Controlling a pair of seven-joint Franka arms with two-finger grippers.
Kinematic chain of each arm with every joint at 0, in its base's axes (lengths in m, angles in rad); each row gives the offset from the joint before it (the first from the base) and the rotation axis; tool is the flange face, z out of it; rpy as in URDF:
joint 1: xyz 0 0 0.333 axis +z
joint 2: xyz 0 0 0 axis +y
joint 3: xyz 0 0 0.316 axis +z
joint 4: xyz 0.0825 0 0 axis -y
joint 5: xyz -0.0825 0 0.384 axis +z
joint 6: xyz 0 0 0 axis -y
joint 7: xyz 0.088 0 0 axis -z
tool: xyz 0 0 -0.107 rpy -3.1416 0 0
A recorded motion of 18 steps. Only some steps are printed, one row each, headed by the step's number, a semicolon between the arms.
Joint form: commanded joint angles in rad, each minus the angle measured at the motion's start. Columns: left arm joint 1, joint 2, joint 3, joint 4, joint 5, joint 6, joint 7; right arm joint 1, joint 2, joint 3, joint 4, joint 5, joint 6, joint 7.
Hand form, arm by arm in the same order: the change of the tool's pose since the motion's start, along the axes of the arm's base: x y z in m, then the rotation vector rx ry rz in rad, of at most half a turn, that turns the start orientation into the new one. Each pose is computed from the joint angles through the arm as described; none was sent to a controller.
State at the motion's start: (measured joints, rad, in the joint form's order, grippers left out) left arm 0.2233 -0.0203 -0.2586 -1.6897 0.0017 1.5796 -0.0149; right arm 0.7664 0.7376 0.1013 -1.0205 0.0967 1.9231 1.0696
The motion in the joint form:
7: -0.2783 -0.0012 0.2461 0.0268 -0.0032 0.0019 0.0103; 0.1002 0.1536 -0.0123 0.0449 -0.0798 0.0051 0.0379
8: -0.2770 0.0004 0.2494 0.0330 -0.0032 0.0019 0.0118; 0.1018 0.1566 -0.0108 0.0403 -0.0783 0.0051 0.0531
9: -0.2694 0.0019 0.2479 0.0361 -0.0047 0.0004 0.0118; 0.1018 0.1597 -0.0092 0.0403 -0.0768 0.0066 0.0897
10: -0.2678 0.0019 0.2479 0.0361 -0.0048 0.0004 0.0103; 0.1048 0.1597 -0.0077 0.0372 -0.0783 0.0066 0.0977
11: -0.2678 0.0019 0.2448 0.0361 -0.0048 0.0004 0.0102; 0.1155 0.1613 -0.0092 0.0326 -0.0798 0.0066 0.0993
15: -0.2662 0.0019 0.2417 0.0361 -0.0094 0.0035 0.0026; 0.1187 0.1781 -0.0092 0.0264 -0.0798 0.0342 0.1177
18: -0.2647 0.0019 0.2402 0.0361 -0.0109 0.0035 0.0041; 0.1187 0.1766 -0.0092 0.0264 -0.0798 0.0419 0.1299
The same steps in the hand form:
7: 0.0006 -0.0168 0.0138 -0.0104 -0.0301 -0.0423; -0.0412 0.0507 -0.0978 -0.1287 0.0125 0.0694
8: 0.0015 -0.0143 0.0158 -0.0108 -0.0347 -0.0392; -0.0434 0.0516 -0.1023 -0.1331 0.0217 0.0572
9: 0.0021 -0.0111 0.0163 -0.0121 -0.0347 -0.0330; -0.0440 0.0522 -0.1046 -0.1334 0.0309 0.0217
10: 0.0021 -0.0103 0.0163 -0.0121 -0.0347 -0.0299; -0.0468 0.0537 -0.1060 -0.1362 0.0335 0.0185
11: 0.0020 -0.0120 0.0163 -0.0121 -0.0347 -0.0329; -0.0534 0.0577 -0.1095 -0.1429 0.0348 0.0275
15: 0.0023 -0.0133 0.0166 -0.0162 -0.0376 -0.0265; -0.0544 0.0605 -0.1231 -0.1393 0.0356 0.0104
18: 0.0023 -0.0135 0.0166 -0.0178 -0.0376 -0.0278; -0.0539 0.0612 -0.1212 -0.1322 0.0321 -0.0025

